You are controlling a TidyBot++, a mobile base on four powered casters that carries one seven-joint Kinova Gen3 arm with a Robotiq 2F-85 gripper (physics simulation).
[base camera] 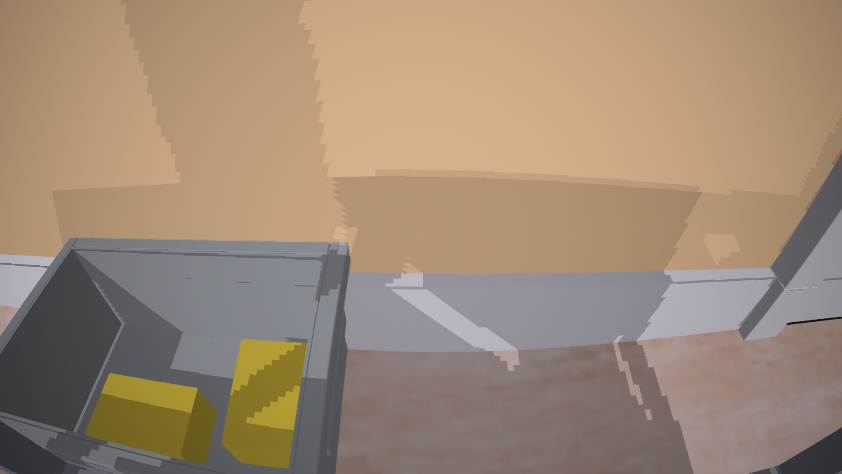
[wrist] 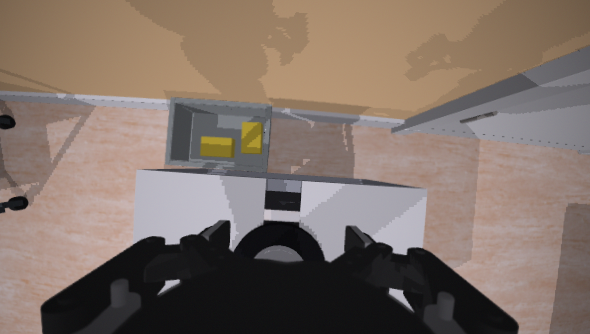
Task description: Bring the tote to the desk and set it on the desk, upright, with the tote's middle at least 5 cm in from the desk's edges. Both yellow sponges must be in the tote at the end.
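Places are measured from the arm's base along level axes (x ahead, y left, z up), in centimetres.
Pixels of known places: gripper, between the fingertips: [wrist: 287,236].
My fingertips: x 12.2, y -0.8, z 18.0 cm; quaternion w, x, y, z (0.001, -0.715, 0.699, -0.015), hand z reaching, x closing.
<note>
Behind a point stands the place of what it marks.
The grey open-topped tote [base camera: 338,353] @[z -29.8, x 26.9, y 5.6 cm] [wrist: 172,132] @[z -27.8, x 25.0, y 34.1 cm] stands upright on the floor by the wall, close in front of my base and left of its middle. Two yellow sponges lie in it: one sponge [base camera: 144,412] @[z -34.8, x 22.1, y 22.8 cm] [wrist: 216,146] @[z -34.8, x 22.3, y 23.1 cm] in the tote's middle part near its front wall, the other sponge [base camera: 268,382] @[z -34.8, x 26.8, y 12.0 cm] [wrist: 251,136] @[z -34.8, x 26.3, y 12.0 cm] by its right wall. My gripper [wrist: 287,236] @[z 18.0, x 12.2, y -0.8 cm] is open and holds nothing; it is above my base, back from the tote. The desk does not show in either view.
A tan wall [base camera: 500,105] @[z -16.5, x 35.1, y -4.3 cm] [wrist: 340,60] @[z 0.4, x 35.1, y -7.7 cm] with a white skirting board [base camera: 724,288] @[z -32.1, x 33.5, y -29.5 cm] [wrist: 132,103] @[z -33.1, x 34.3, y 51.2 cm] runs behind the tote. A grey-white door [wrist: 540,115] @[z -7.5, x 32.7, y -56.2 cm] with a handle is at the right. Black casters [wrist: 15,203] @[z -35.4, x -2.2, y 94.7 cm] show at the far left. My white base [wrist: 200,200] @[z -1.4, x 10.7, y 13.7 cm] is below the gripper.
</note>
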